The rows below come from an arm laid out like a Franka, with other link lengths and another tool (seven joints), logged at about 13 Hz.
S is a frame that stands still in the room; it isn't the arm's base.
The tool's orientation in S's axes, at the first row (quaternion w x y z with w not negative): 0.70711 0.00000 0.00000 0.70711
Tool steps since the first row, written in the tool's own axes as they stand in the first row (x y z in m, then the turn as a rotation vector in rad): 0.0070 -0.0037 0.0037 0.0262 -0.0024 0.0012; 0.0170 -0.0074 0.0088 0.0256 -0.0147 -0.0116; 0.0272 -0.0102 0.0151 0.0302 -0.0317 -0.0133; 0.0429 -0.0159 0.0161 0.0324 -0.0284 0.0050; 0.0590 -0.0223 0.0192 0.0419 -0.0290 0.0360; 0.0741 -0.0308 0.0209 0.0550 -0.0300 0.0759; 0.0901 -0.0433 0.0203 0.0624 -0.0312 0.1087; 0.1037 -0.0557 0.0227 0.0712 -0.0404 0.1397; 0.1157 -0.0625 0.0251 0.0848 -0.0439 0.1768; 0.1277 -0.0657 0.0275 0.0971 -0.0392 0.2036; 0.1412 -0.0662 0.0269 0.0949 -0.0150 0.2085
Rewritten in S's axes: 0.0037 0.0070 0.0037 0.0024 0.0262 0.0012; 0.0074 0.0170 0.0088 0.0147 0.0256 -0.0116; 0.0102 0.0272 0.0151 0.0317 0.0302 -0.0133; 0.0159 0.0429 0.0161 0.0284 0.0324 0.0050; 0.0223 0.0590 0.0192 0.0290 0.0419 0.0360; 0.0308 0.0741 0.0209 0.0300 0.0550 0.0759; 0.0433 0.0901 0.0203 0.0312 0.0624 0.1087; 0.0557 0.1037 0.0227 0.0404 0.0712 0.1397; 0.0625 0.1157 0.0251 0.0439 0.0848 0.1768; 0.0657 0.1277 0.0275 0.0392 0.0971 0.2036; 0.0662 0.1412 0.0269 0.0150 0.0949 0.2085
